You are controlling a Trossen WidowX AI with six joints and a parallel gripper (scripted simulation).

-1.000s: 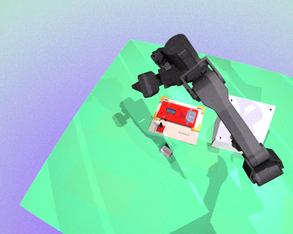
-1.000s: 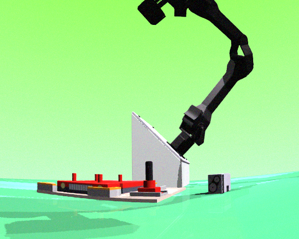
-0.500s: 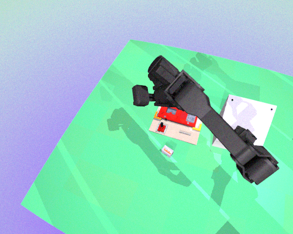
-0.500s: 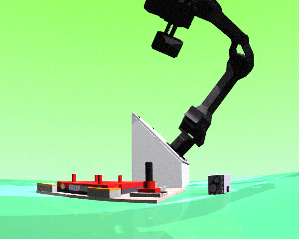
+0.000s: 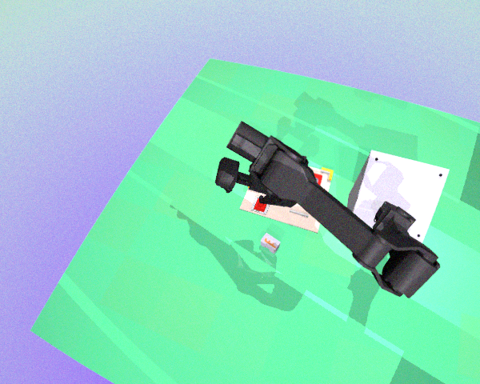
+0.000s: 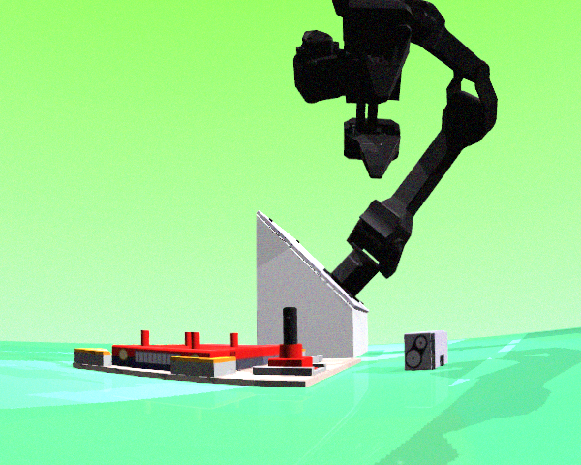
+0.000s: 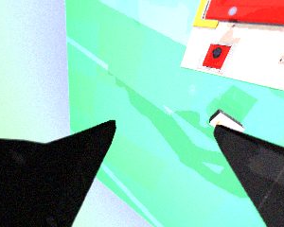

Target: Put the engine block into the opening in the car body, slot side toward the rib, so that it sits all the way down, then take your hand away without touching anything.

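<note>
Right now the grey engine block is 80 mm behind my gripper tip, 20 mm to the left of it and 180 mm below it. Also, from my gripper tip: pale base plate: 50 mm behind, 190 mm to the right, 180 mm below.
</note>
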